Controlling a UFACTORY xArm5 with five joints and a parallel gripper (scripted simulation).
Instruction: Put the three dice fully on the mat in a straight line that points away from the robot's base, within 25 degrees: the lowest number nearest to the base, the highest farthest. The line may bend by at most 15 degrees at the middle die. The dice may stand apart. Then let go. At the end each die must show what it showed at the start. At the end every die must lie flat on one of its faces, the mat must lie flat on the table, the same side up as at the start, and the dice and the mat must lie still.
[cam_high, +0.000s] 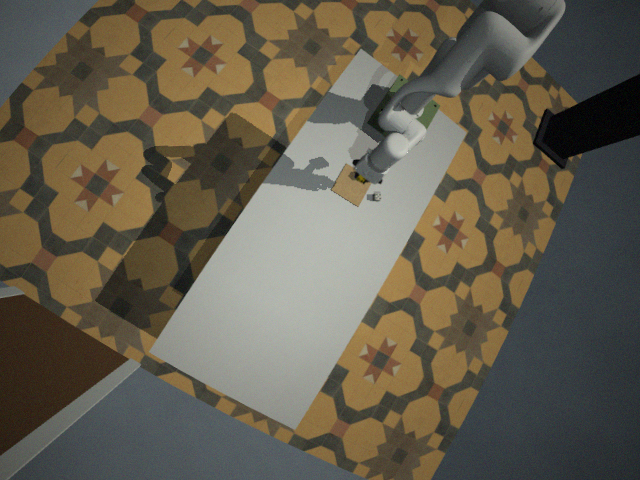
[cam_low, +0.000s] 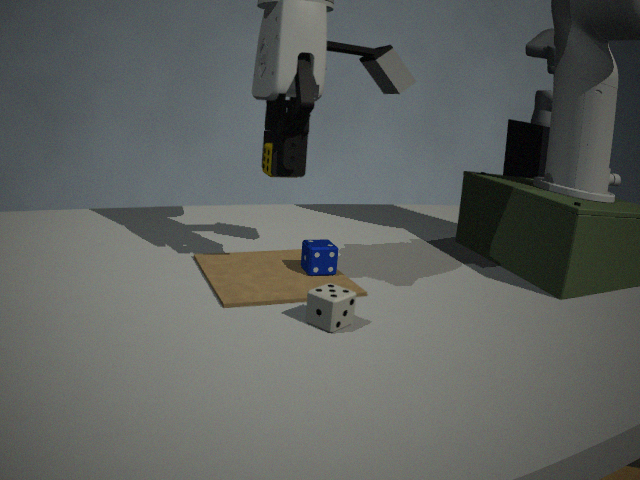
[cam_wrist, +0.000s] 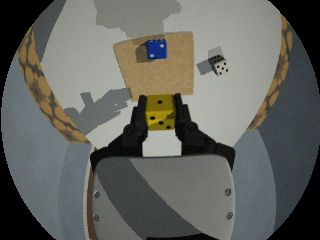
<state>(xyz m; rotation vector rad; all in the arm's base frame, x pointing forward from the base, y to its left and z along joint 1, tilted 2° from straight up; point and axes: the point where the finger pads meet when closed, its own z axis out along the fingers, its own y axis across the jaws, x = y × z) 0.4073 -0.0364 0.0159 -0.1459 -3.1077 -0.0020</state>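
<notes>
Right now the tan mat is 12 cm below my hand. Also, from my hand: white die 1 cm behind, 12 cm to the left, 11 cm below; blue die 4 cm behind, 11 cm below; yellow die 1 cm below.
</notes>
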